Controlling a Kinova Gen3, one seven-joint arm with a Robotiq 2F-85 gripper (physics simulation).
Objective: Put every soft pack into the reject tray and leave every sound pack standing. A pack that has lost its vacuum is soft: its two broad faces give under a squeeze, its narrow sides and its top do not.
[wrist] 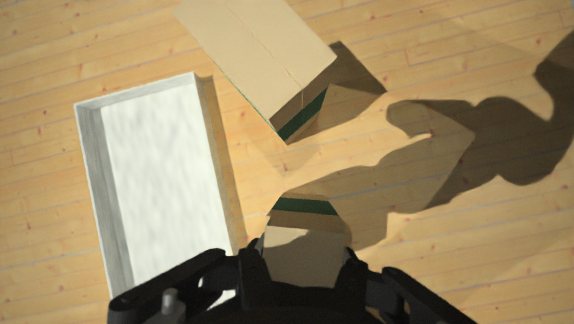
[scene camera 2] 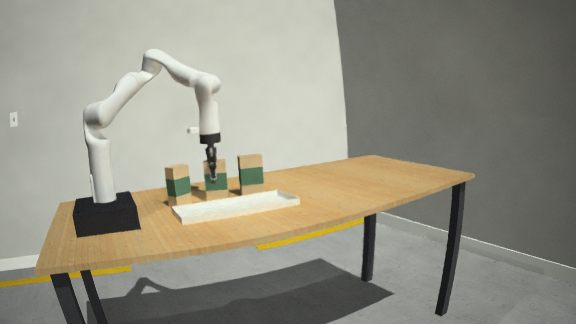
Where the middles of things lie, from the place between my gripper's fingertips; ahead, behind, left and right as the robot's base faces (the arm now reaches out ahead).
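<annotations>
Where is my gripper? With the white reject tray [scene camera 2: 231, 207] to measure from, I find my gripper 30 mm short of the tray and 150 mm to the left of it, at 70 mm above it.
</annotations>
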